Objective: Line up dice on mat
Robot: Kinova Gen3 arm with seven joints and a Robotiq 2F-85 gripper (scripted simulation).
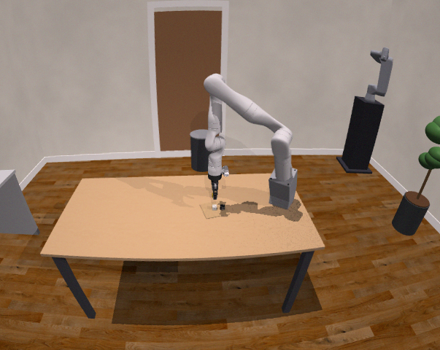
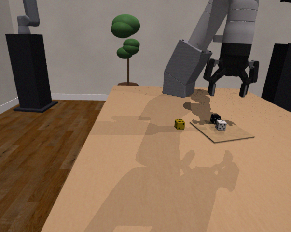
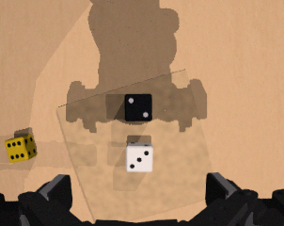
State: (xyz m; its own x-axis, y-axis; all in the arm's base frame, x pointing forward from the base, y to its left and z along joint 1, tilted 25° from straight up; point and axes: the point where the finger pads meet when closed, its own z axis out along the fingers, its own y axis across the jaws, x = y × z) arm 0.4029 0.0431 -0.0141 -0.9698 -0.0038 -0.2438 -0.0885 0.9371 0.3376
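Right now my hand is 10 mm short of the yellow die, 130 mm to the left of it and 100 mm above it. Round my hand: white die: 100 mm below; tan mat: 110 mm below; black die: 50 mm behind, 100 mm below.
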